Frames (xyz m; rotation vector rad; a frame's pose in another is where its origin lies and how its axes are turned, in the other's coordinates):
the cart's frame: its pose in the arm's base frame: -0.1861 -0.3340 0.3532 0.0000 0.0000 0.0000
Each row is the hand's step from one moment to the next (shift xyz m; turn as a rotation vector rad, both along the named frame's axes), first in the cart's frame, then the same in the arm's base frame.
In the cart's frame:
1: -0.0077 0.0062 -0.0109 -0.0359 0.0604 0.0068
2: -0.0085 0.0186 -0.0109 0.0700 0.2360 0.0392
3: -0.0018 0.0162 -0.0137 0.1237 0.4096 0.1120
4: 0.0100 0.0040 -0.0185 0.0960 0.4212 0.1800
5: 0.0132 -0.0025 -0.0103 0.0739 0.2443 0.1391
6: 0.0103 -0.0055 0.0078 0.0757 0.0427 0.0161
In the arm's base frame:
1: -0.0077 0.0062 -0.0109 -0.0359 0.0604 0.0068
2: -0.0085 0.0186 -0.0109 0.0700 0.2360 0.0392
3: -0.0018 0.0162 -0.0137 0.1237 0.4096 0.1120
4: 0.0100 0.0040 -0.0185 0.0960 0.4212 0.1800
5: 0.0132 -0.0025 -0.0103 0.0739 0.2443 0.1391
6: 0.0103 -0.0055 0.0078 0.0757 0.0427 0.0161

